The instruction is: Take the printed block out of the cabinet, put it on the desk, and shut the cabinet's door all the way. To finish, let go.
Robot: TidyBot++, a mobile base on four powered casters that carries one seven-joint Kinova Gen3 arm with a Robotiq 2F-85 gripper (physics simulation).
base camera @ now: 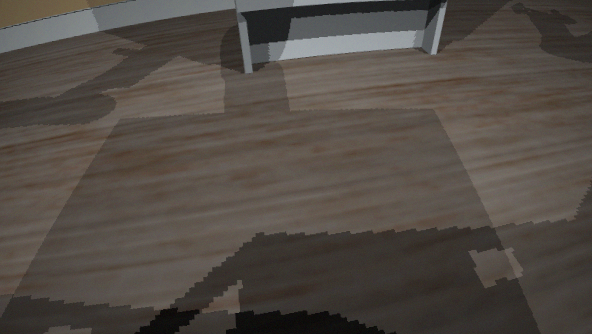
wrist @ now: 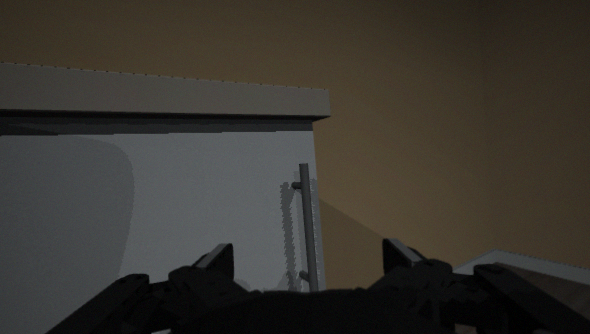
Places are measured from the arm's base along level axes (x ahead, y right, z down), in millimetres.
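Pixels of known places: gripper, fingertip midpoint: (wrist: 307,257).
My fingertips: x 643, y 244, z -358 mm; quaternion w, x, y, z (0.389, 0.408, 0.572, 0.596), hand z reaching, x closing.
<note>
Ahead of a thing's pixels: the offset from my fingertips to its top centre. "spot": to the spot under its first point. Level surfaces: height alone.
The cabinet (base camera: 242,42) (wrist: 215,200) is white with a grey top slab; its lower end and legs show at the top of the base camera view. Its door {spot: dx +193, dy -55, dz -48 mm} (wrist: 200,175) is shut in the wrist view. A grey vertical bar handle {spot: dx +185, dy +72, dz +24 mm} (wrist: 307,220) sits near the door's right edge. My gripper (wrist: 307,257) is open and empty, and in the wrist view the lower part of the handle shows between its two fingertips, with the door behind. I cannot tell the exact distance to the handle. The printed block and the desk do not show in these views.
A tan wall (wrist: 425,125) stands behind and to the right of the cabinet. A white baseboard (base camera: 50,36) (wrist: 540,263) runs along the wall. The wood floor {dz +754 mm} (base camera: 350,165) carries shadows of the arm and base.
</note>
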